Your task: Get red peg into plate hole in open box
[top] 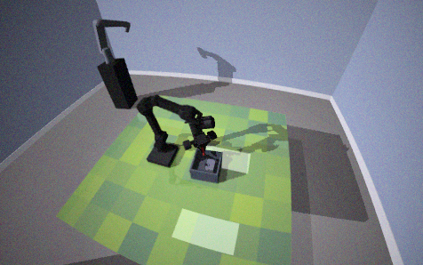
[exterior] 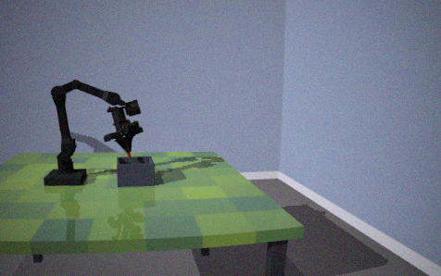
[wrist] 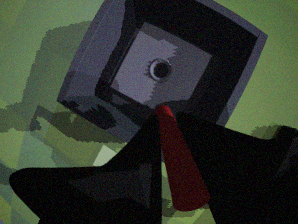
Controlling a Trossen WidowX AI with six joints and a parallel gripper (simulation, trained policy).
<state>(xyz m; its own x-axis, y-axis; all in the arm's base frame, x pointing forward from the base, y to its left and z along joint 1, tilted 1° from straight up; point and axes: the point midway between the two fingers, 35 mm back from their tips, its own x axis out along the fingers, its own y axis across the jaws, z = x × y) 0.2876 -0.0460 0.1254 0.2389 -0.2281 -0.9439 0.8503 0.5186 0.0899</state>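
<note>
The grey box lies 100 mm below my gripper tip, 40 mm to the right of it and 20 mm ahead of it. From my gripper tip the other things lie so: red peg (10 mm to the left, 10 mm behind, 10 mm above).
</note>
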